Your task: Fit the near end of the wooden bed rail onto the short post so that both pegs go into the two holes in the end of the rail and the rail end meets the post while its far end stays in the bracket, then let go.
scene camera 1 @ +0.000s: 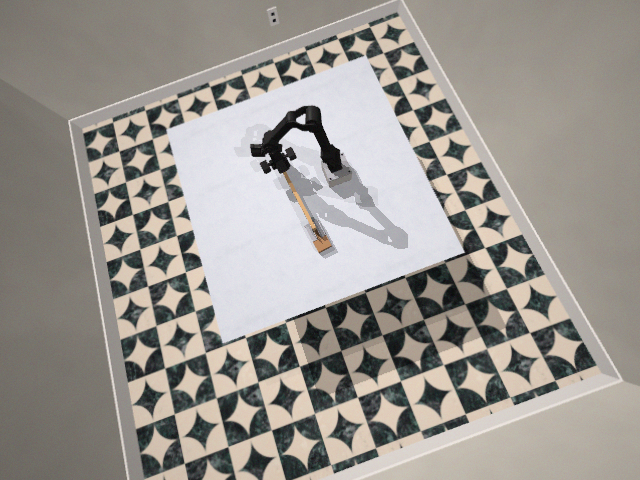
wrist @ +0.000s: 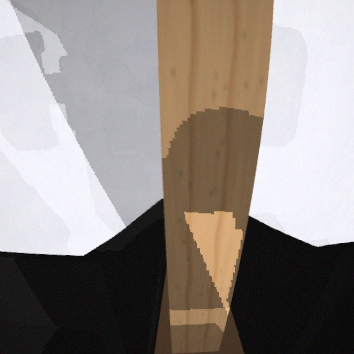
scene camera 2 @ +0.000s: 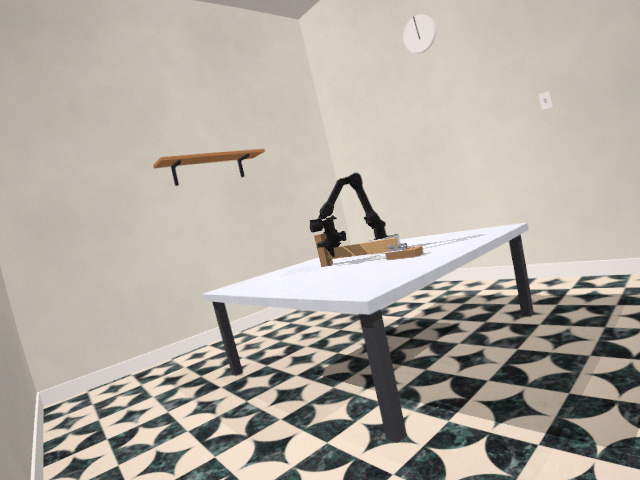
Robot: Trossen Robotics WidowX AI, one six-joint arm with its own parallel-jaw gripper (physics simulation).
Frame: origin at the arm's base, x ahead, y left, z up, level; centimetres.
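Seen in the pictures: gripper, fingertip midpoint: (wrist: 187,206) (scene camera 2: 334,256); arm's base at its link origin: (scene camera 1: 334,165) (scene camera 2: 381,238).
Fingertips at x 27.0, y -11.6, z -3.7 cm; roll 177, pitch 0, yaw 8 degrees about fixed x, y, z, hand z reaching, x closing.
Note:
Pixels of each thing's top centre, then the offset from my fingertips to it. "spot": a spot on its surface instead. Level surfaces: height alone.
- wooden bed rail at its top centre: (scene camera 2: 359,243) (scene camera 1: 294,191) dx -2.6, dy +18.3, dz +5.3 cm
- grey bracket at its top centre: (scene camera 2: 396,244) (scene camera 1: 314,228) dx -5.8, dy +39.8, dz +2.2 cm
- wooden block at its top centre: (scene camera 2: 403,249) (scene camera 1: 317,235) dx -6.2, dy +42.8, dz -0.8 cm
- short post at a spot on its surface: (scene camera 2: 325,260) spot: dx +3.1, dy -4.9, dz -1.0 cm
- white table at its surface level: dz -4.3 cm
The wooden bed rail (scene camera 1: 301,200) (scene camera 2: 369,248) (wrist: 220,65) stands on its long edge above the table. Its far end is at the grey bracket (scene camera 2: 397,247) by a wooden block (scene camera 1: 322,244) (scene camera 2: 404,253). My gripper (scene camera 1: 283,168) (scene camera 2: 329,249) (wrist: 187,206) is shut on the rail close to its near end, with a black finger on each side. The short post (scene camera 2: 325,260) stands upright right beside the gripper in scene camera 2. The gripper covers the place between rail end and post, so the pegs, the holes and any gap are hidden. The post cannot be made out in scene camera 1.
The white table (scene camera 1: 248,268) (scene camera 2: 310,284) carries the arm, whose base (scene camera 1: 338,175) stands to the side of the rail. The arm arches above the table. Shadows of the arm fall across the table top. A wall shelf (scene camera 2: 209,157) hangs well away from the table.

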